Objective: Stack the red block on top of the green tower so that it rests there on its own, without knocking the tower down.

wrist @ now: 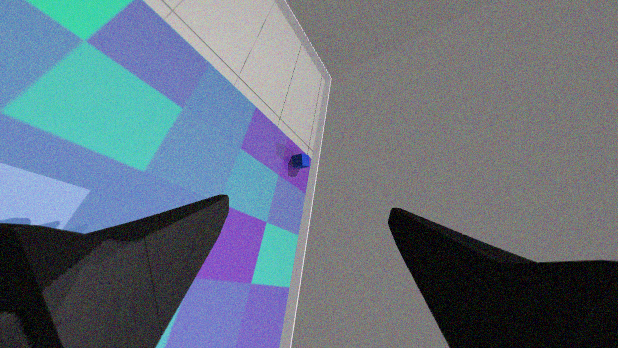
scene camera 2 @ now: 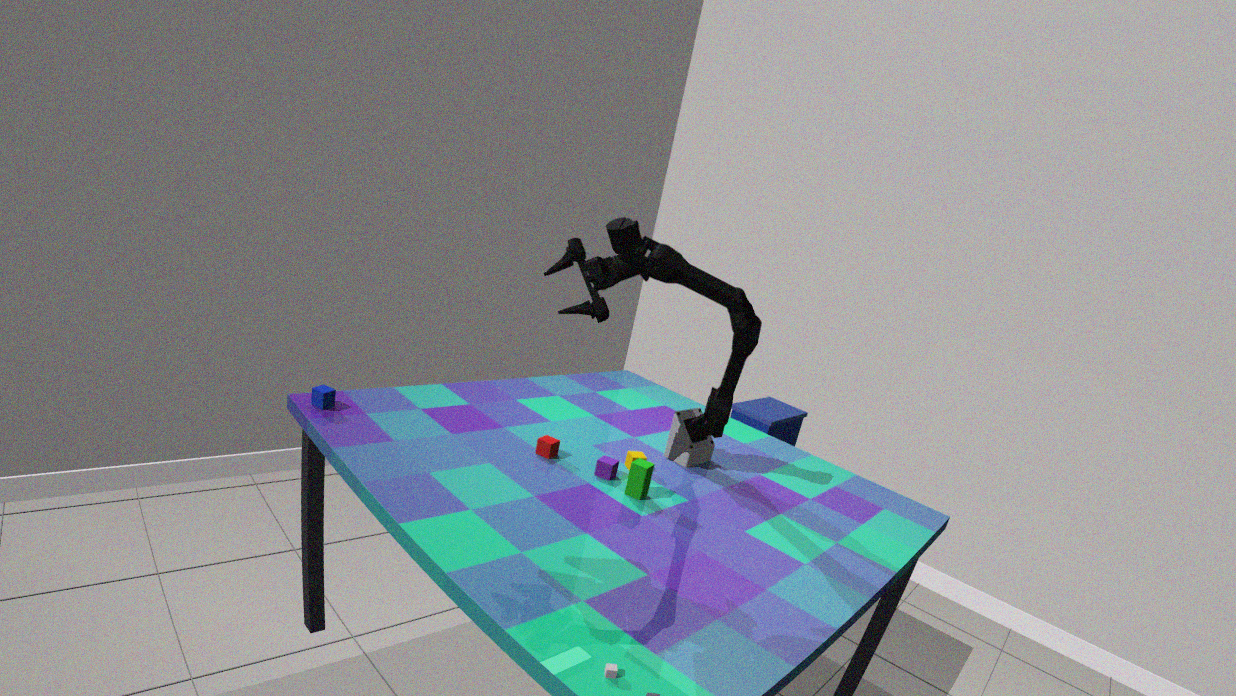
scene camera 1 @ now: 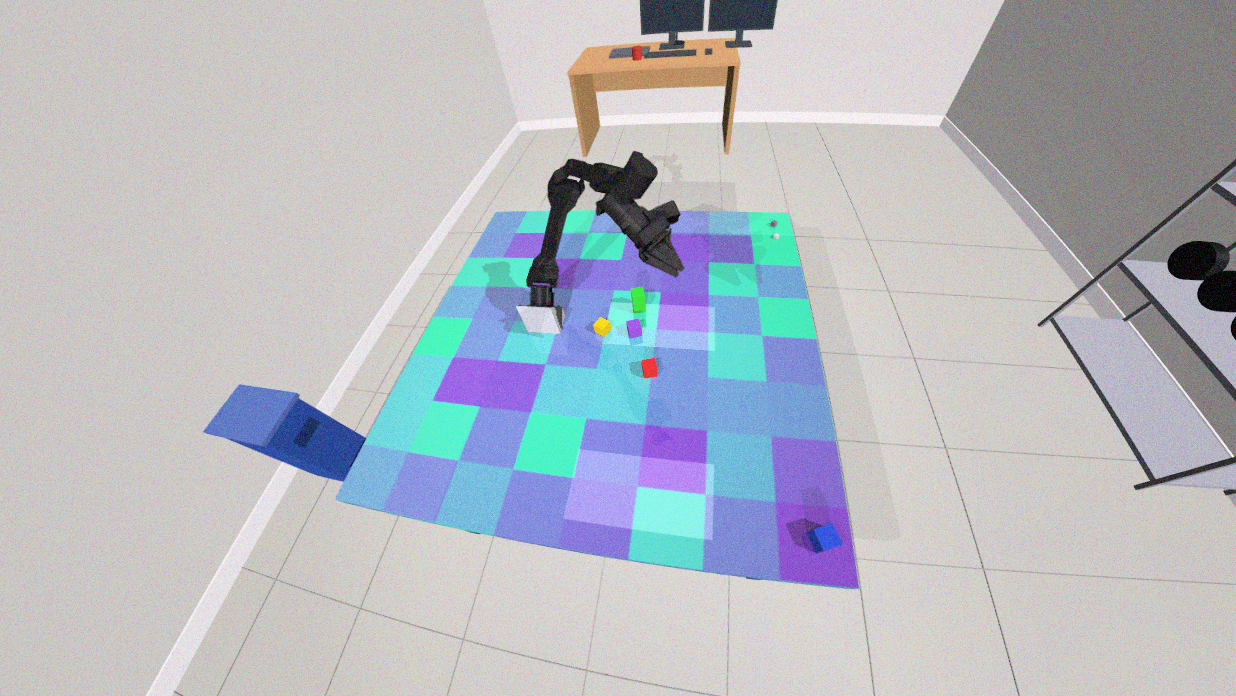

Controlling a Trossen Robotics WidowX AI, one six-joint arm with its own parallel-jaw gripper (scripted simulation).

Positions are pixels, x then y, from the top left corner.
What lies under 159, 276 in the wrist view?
The gripper.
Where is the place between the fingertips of the gripper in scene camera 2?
551, 293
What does the gripper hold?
Nothing.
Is the gripper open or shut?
Open.
